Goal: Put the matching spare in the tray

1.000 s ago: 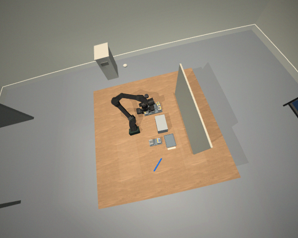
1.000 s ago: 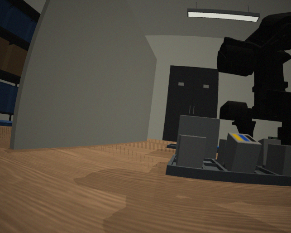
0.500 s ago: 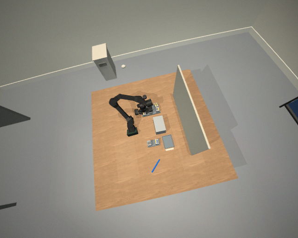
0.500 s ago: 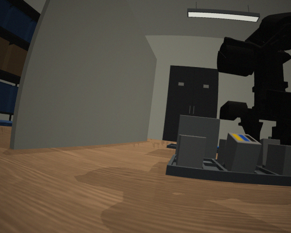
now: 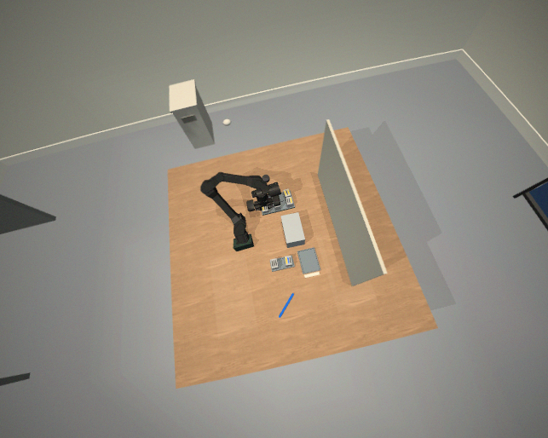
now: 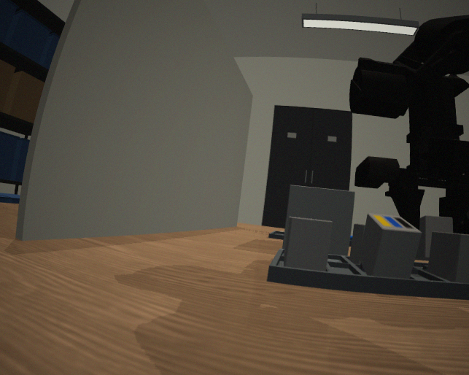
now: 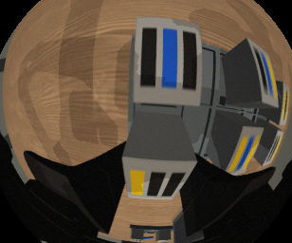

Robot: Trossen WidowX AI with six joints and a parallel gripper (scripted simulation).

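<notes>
My gripper tip is 320 mm to the left of the tray, 220 mm short of it and 20 mm above it. From my gripper tip the other things lie so: black disc 220 mm to the left, 20 mm below, 10 mm ahead; grey spare 30 mm above; mounted unit 150 mm to the right, 150 mm ahead, 30 mm above.
</notes>
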